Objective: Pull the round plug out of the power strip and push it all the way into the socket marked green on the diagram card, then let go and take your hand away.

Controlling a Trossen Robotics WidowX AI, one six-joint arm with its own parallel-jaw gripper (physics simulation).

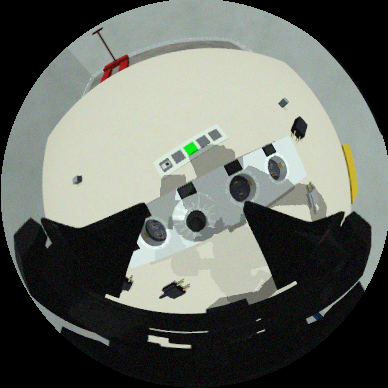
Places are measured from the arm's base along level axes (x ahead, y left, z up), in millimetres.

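Pixels of known places: gripper, between the fingertips: [195, 206].
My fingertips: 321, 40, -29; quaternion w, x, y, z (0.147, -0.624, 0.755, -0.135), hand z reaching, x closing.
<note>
For each thing: its top centre in the pictures, then the offset to it from my fingertips, as dx, dy, dz. "pt": a spot on its surface instead.
- white power strip, a spot on its surface: [295, 155] pt +42, -178, -42
- dark round plug, centre of its top: [196, 223] -10, +1, +20
- diagram card, a spot on its surface: [220, 129] pt +120, -70, -90
- grey plug, centre of its top: [313, 193] -40, -269, -78
The white power strip [295, 155] runs from lower left to upper right, with its lower left end behind a finger. A dark round plug [196, 221] stands at one socket position, with a pale ridged ring around it; how deep it sits cannot be told. Open sockets [155, 232] [242, 188] [276, 168] show on both sides of it. The diagram card [220, 129] lies behind the strip, with its middle square green [191, 148] and a marked square at its left end. My gripper [195, 206] is open and empty above the strip, its fingers on either side of the plug without touching it.
Loose black plugs [173, 289] [127, 283] lie in front of the strip, another [299, 127] behind its right end. A grey plug [312, 197] lies at the right. Small grey cubes [77, 179] [283, 103] and a yellow object [351, 172] stand farther out.
</note>
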